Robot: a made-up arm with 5 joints.
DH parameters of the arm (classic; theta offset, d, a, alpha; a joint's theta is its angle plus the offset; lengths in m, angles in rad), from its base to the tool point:
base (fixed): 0.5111 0 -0.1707 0
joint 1: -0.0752 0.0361 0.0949 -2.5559
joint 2: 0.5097 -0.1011 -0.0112 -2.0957
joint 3: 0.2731 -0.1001 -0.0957 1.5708
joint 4: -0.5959 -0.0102 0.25 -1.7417
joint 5: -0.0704 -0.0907 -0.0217 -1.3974
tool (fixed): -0.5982 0.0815 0 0
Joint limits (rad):
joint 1: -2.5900..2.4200
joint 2: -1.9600..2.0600
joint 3: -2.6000..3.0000
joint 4: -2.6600..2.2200
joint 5: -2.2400..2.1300
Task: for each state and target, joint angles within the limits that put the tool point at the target. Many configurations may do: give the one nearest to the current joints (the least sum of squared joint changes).
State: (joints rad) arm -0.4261 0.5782 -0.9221 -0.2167 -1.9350
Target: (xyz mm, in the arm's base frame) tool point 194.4 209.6 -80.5
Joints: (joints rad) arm 0.1444 1.1202 -0.9079 -0.4137 -1.8908
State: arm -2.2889 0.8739 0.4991 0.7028 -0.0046
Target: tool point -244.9 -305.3 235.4
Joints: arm -2.1703 0.6301 0.7324 1.0472 0.1466
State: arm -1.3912 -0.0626 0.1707 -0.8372 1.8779
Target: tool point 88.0 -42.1 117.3
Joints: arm -1.7005 -0.3622 -0.1515 -0.5298 1.5404
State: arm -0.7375 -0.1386 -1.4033 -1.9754 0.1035
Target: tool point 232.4 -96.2 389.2
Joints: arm -0.5942 0.2535 -1.7664 -1.6680 -0.1583
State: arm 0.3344 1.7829 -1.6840 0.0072 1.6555
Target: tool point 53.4 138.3 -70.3
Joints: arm 0.7083 1.9087 -1.5912 -0.1056 1.8756
